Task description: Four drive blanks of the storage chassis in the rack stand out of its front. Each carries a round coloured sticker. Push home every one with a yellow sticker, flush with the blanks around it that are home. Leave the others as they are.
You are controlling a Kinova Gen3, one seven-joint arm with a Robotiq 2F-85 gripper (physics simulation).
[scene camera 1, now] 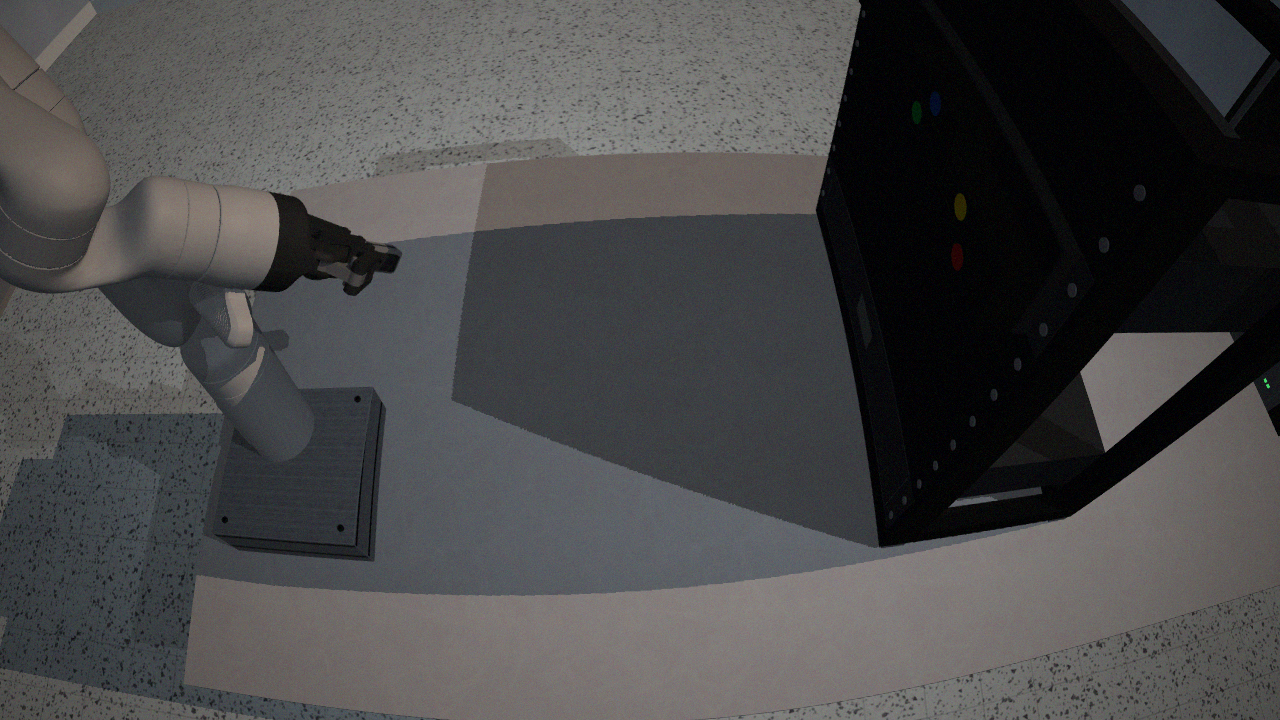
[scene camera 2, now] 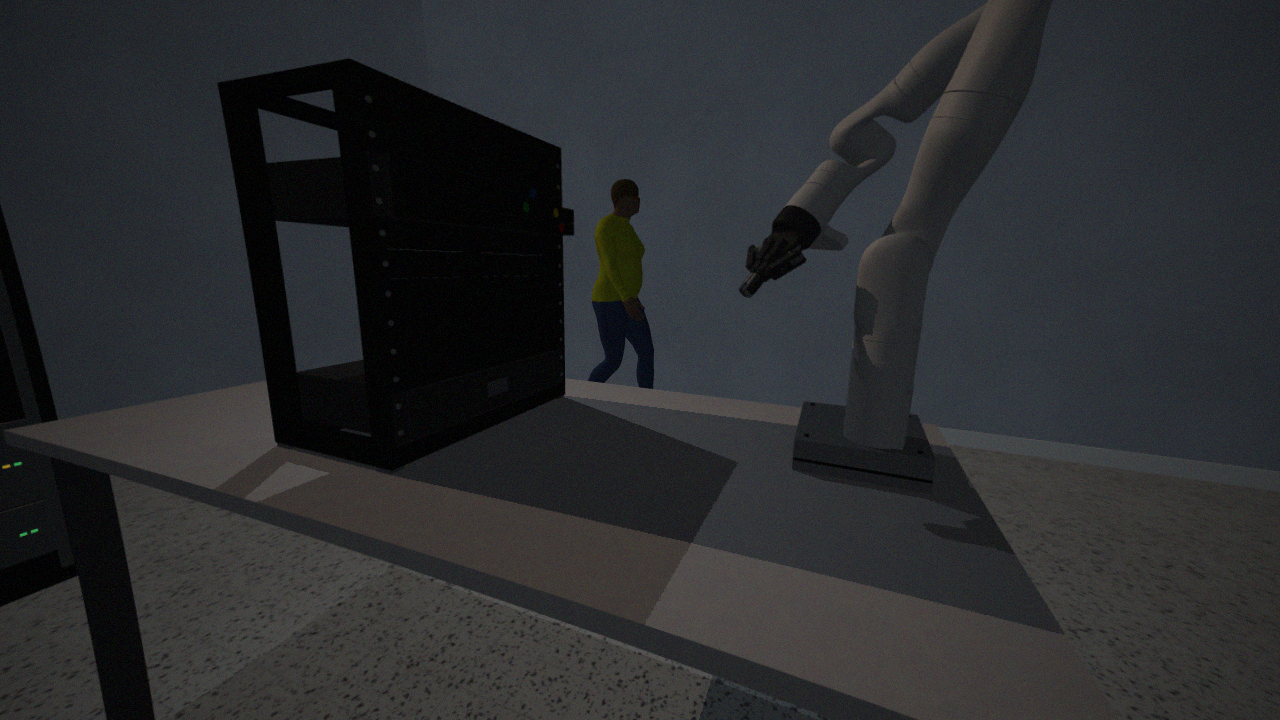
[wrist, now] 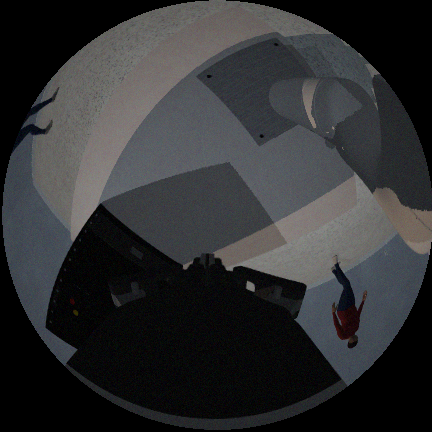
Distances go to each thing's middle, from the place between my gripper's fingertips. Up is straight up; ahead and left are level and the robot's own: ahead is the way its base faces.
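Black rack (scene camera 1: 1090,178): my hand 580 mm short of it, 160 mm to the right of it, 10 mm below it.
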